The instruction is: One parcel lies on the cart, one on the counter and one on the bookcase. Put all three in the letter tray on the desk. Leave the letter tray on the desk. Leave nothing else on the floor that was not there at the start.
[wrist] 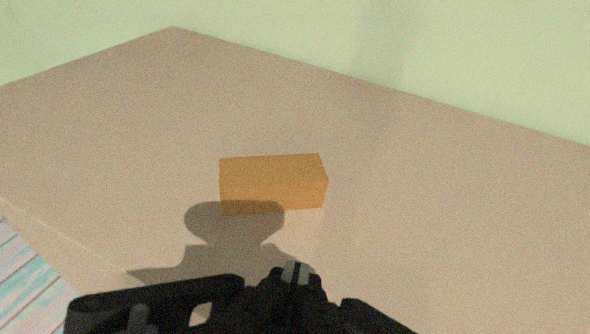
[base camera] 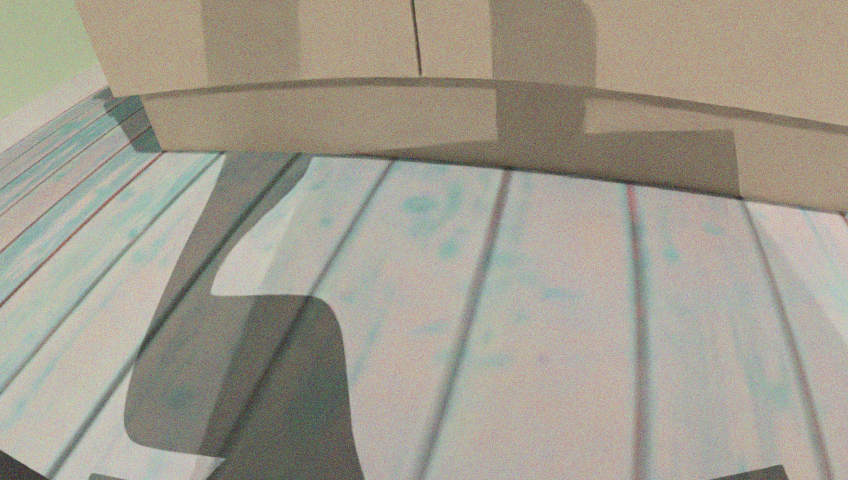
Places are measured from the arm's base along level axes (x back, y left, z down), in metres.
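Pixels of known places: gripper, fingertip midpoint: (wrist: pixel 295 278).
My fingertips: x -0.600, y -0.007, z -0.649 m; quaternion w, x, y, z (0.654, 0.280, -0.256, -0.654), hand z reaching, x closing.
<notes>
Ahead of a thing's pixels: the offset from my fingertips to its top centre. "spot": to the spot under its first point. Level surfaces: height alone.
An orange box-shaped parcel {dx -0.172, dy +0.046, dz +0.083 m} (wrist: pixel 272 182) lies flat on the beige counter top {dz +0.136 m} (wrist: pixel 425 165) in the wrist view, near the middle. My gripper (wrist: pixel 295 278) is shut and empty. It shows at the bottom of the wrist view, over the counter and apart from the parcel, on the near side of it. Its shadow falls on the counter and on the parcel's near left edge. The other two parcels, the desk and the letter tray do not show in either view.
In the base camera view the beige cabinet front {spot: dx -0.043, dy +0.116, dz +0.844 m} (base camera: pixel 357 41) and its base board {spot: dx -0.126, dy +0.198, dz +0.982 m} (base camera: pixel 327 118) stand across the top, close ahead. The plank floor {dz +1.045 m} (base camera: pixel 565 333) carries arm shadows. A pale green wall (wrist: pixel 500 60) (base camera: pixel 35 47) rises behind the counter and at the far left.
</notes>
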